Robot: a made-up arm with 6 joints. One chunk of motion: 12 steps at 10 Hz.
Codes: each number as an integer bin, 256 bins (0 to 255) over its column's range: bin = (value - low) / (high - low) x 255, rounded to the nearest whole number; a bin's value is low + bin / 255 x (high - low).
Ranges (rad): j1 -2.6..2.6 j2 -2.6..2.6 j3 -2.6..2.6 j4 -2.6..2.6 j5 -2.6..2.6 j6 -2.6..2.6
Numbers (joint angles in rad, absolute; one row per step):
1: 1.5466 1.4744 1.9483 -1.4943 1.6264 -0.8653
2: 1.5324 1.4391 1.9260 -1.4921 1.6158 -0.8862
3: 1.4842 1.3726 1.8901 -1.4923 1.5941 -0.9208
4: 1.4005 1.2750 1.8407 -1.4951 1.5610 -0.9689
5: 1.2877 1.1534 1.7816 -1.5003 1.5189 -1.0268
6: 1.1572 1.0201 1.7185 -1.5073 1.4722 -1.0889
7: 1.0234 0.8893 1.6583 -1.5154 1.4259 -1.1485
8: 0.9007 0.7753 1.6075 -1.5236 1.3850 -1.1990
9: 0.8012 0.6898 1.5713 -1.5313 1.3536 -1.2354
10: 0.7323 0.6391 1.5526 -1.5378 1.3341 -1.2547
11: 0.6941 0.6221 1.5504 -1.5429 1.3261 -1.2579
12: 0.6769 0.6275 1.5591 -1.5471 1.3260 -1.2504
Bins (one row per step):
1: 203 200 223 54 207 85
2: 203 198 222 54 207 84
3: 200 195 220 54 206 82
4: 196 190 218 54 204 80
5: 191 184 215 54 202 77
6: 184 178 212 54 200 74
7: 178 171 209 53 197 71
8: 172 166 206 53 195 69
9: 167 161 205 52 194 67
10: 163 159 204 52 193 66
11: 162 158 204 52 193 66
12: 161 158 204 52 193 66

